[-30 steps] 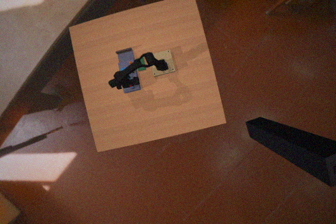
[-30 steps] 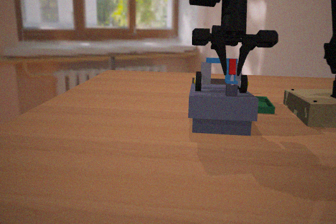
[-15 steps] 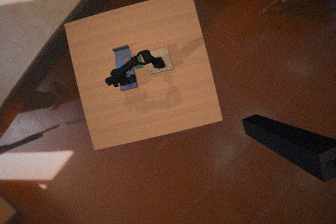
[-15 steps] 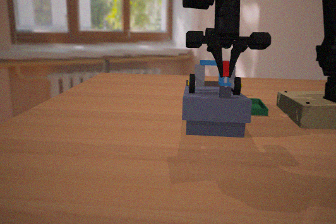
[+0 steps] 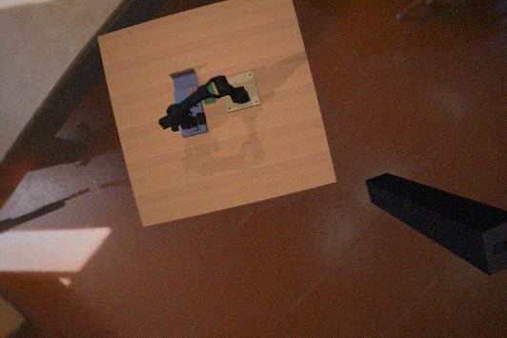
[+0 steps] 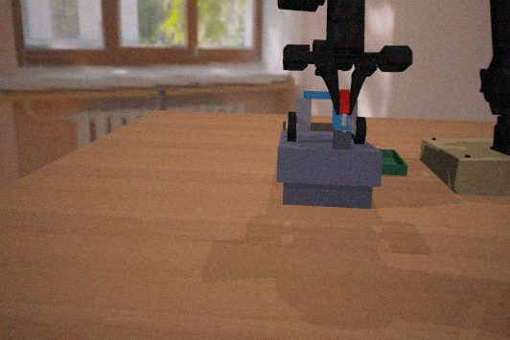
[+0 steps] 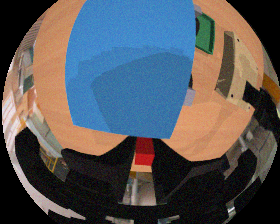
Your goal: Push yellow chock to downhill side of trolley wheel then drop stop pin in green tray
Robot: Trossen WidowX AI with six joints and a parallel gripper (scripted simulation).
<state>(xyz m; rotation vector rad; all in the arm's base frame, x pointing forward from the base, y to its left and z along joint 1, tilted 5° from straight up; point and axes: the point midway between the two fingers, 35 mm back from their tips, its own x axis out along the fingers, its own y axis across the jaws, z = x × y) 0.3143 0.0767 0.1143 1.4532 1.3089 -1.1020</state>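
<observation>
The yellow chock is 18 cm to the right of my gripper tip, 5 cm below it and 5 cm behind it. From my gripper tip the other things lie so: trolley 10 cm to the right, 2 cm below, 1 cm ahead; red-headed stop pin right at my gripper tip.
</observation>
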